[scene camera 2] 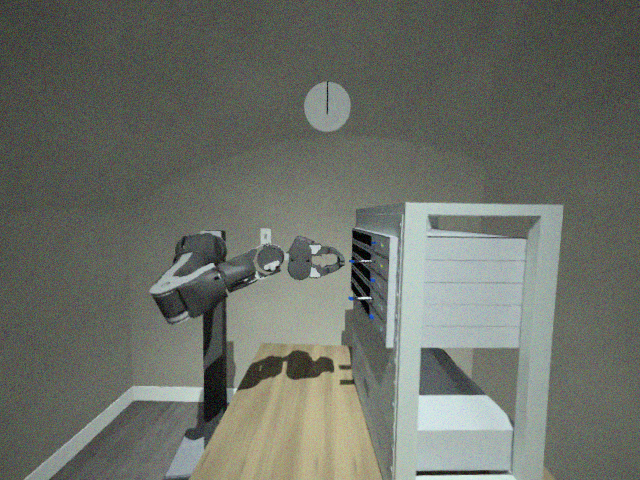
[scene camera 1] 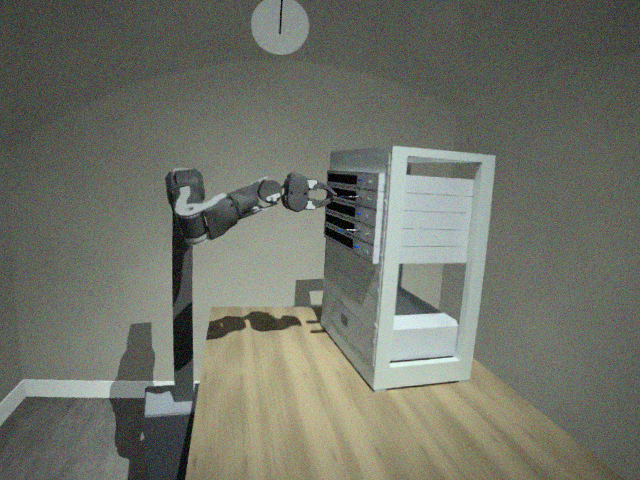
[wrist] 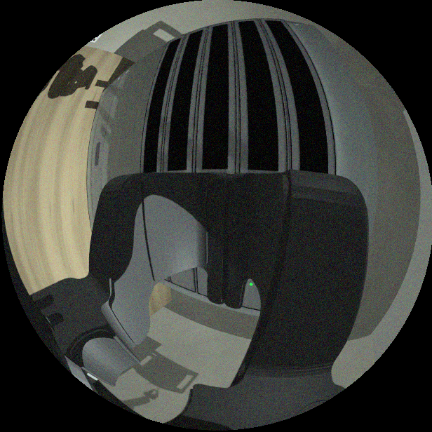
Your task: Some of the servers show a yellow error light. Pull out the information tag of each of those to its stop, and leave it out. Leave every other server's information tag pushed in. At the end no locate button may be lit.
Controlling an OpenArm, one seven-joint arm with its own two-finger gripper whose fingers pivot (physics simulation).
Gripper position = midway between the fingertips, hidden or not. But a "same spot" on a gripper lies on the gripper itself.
My gripper shows in scene camera 2, in scene camera 1 and in the wrist view (235,242). The same spot on a dark post: (scene camera 2: 214,321) is (scene camera 1: 184,266). One and the same spot on my gripper: (scene camera 2: 317,271) is (scene camera 1: 313,203).
